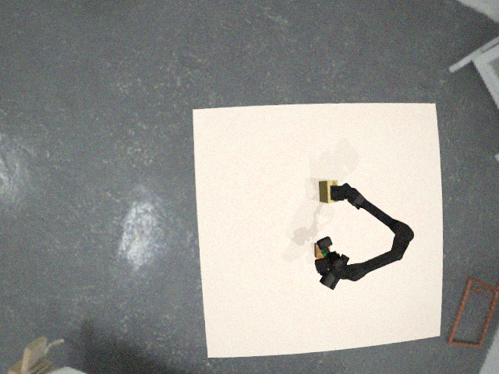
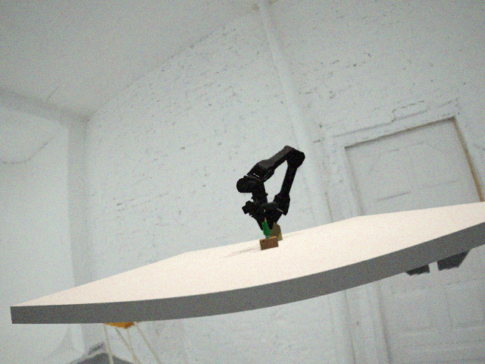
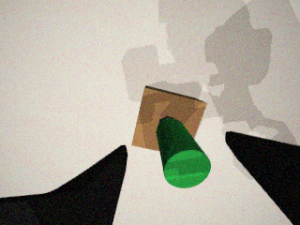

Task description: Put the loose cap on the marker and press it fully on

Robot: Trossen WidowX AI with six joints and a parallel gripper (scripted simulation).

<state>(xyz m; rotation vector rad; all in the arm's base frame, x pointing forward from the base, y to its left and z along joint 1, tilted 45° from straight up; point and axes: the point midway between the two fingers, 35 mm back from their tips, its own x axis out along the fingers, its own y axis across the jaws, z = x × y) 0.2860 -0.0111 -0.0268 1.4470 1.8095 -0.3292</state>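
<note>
Now: the green marker cap 10 mm above my gripper tip.
</note>
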